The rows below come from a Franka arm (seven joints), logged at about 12 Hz.
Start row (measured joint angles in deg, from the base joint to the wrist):
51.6, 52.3, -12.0, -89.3, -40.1, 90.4, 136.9
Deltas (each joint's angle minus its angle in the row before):
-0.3, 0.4, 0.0, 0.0, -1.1, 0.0, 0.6
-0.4, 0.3, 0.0, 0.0, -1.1, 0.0, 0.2
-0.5, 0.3, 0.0, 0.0, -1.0, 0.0, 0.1
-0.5, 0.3, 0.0, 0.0, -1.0, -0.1, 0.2
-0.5, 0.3, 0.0, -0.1, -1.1, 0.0, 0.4
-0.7, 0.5, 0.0, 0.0, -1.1, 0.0, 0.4
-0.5, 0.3, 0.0, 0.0, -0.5, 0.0, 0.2
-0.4, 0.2, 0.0, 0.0, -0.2, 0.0, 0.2
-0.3, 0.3, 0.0, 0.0, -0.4, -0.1, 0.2
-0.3, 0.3, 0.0, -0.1, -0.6, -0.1, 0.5
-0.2, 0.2, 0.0, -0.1, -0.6, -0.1, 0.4
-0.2, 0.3, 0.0, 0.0, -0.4, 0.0, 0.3
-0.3, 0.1, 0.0, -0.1, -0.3, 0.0, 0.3
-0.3, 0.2, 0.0, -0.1, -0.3, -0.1, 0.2
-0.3, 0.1, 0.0, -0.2, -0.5, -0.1, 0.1
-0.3, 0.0, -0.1, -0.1, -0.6, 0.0, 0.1
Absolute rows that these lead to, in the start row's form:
51.3, 52.7, -12.0, -89.3, -41.2, 90.4, 137.5
50.9, 53.0, -12.0, -89.3, -42.3, 90.4, 137.7
50.4, 53.3, -12.0, -89.3, -43.3, 90.4, 137.8
49.9, 53.6, -12.0, -89.3, -44.3, 90.3, 138.0
49.4, 53.9, -12.0, -89.4, -45.4, 90.3, 138.4
48.7, 54.4, -12.0, -89.4, -46.5, 90.3, 138.8
48.2, 54.7, -12.0, -89.4, -47.0, 90.3, 139.0
47.8, 54.9, -12.0, -89.4, -47.2, 90.3, 139.2
47.5, 55.2, -12.0, -89.4, -47.6, 90.2, 139.4
47.2, 55.5, -12.0, -89.5, -48.2, 90.1, 139.9
47.0, 55.7, -12.0, -89.6, -48.8, 90.0, 140.3
46.8, 56.0, -12.0, -89.6, -49.2, 90.0, 140.6
46.5, 56.1, -12.0, -89.7, -49.5, 90.0, 140.9
46.2, 56.3, -12.0, -89.8, -49.8, 89.9, 141.1
45.9, 56.4, -12.0, -90.0, -50.3, 89.8, 141.2
45.6, 56.4, -12.1, -90.1, -50.9, 89.8, 141.3

